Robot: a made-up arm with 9 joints.
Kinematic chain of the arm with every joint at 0, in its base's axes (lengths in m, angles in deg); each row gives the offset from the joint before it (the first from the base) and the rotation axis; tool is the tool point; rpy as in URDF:
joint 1: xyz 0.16 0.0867 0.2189 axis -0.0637 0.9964 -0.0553
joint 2: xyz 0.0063 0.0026 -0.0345 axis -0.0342 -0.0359 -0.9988
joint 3: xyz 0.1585 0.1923 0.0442 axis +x
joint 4: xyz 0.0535 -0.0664 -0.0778 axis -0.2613 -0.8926 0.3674
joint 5: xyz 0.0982 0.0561 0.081 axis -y
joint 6: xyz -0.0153 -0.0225 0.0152 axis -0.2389 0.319 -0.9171
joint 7: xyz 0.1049 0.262 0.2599 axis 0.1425 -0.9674 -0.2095
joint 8: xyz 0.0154 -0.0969 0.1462 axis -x
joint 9: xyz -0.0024 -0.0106 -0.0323 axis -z
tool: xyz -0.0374 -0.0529 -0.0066 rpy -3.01 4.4 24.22
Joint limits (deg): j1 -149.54..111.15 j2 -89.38..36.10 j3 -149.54..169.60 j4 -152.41..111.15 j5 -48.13..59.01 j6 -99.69..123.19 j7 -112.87..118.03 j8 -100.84..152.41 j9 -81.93..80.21
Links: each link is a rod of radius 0.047 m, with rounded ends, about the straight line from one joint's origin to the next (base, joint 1, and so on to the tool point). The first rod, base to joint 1, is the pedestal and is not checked.
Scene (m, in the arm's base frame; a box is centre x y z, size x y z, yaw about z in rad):
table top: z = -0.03
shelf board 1: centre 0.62 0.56 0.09 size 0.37 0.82 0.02 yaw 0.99
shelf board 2: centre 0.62 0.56 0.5 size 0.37 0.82 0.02 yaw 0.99
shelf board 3: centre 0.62 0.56 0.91 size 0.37 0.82 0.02 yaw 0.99
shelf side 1: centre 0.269 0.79 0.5 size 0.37 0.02 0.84 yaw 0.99
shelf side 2: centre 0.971 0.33 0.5 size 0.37 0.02 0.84 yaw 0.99
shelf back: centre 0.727 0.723 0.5 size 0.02 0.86 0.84 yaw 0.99
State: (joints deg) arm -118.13 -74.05 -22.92 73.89 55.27 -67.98 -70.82 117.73 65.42
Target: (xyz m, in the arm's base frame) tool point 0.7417 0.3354 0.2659
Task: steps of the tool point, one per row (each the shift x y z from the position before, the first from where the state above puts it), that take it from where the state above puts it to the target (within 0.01 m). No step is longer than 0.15 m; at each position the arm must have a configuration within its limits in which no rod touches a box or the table.
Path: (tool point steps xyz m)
1: 0.0881 0.0714 0.0331
2: 0.0870 0.0912 0.0010
3: 0.0754 0.1039 -0.0334
4: 0.0538 0.1083 -0.0649

